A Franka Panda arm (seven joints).
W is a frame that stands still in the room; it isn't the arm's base.
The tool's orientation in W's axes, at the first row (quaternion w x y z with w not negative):
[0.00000 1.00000 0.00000 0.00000]
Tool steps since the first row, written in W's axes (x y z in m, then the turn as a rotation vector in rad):
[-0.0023 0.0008 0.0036 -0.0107 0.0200 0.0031]
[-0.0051 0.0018 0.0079 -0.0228 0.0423 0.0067]
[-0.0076 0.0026 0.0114 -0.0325 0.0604 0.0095]
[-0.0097 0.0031 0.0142 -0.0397 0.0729 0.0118]
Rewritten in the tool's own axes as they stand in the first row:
[-0.0023 -0.0008 -0.0036 -0.0107 -0.0200 -0.0031]
[-0.0051 -0.0018 -0.0079 -0.0228 -0.0423 -0.0067]
[-0.0076 -0.0026 -0.0114 -0.0325 -0.0604 -0.0095]
[-0.0097 -0.0031 -0.0142 -0.0397 -0.0729 -0.0118]

